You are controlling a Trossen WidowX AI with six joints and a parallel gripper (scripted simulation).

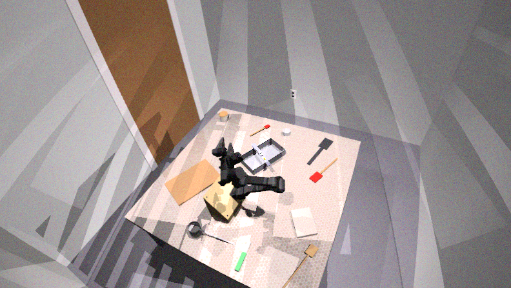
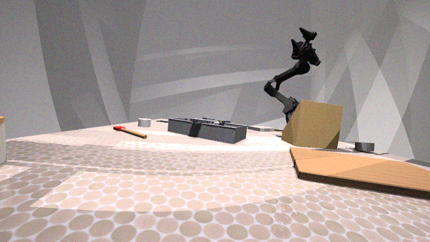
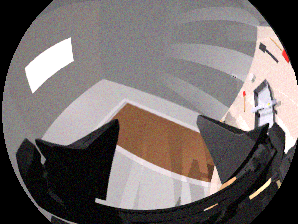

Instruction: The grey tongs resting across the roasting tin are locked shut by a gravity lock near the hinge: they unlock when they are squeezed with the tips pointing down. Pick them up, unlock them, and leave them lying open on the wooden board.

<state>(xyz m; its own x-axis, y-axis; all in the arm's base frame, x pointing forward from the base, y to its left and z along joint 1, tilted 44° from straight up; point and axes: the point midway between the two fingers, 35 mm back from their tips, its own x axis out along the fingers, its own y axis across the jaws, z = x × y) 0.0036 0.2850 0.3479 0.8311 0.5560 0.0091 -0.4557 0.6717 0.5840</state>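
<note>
Now: gripper tip 520 mm above the roasting tin, 390 mm short of it and 30 mm to the right of it. The rest, counted from my gripper tip: wooden board: 540 mm below, 400 mm to the left; then red spatula: 540 mm below, 430 mm ahead, 420 mm to the right; then white slab: 530 mm below, 430 mm to the right.
</note>
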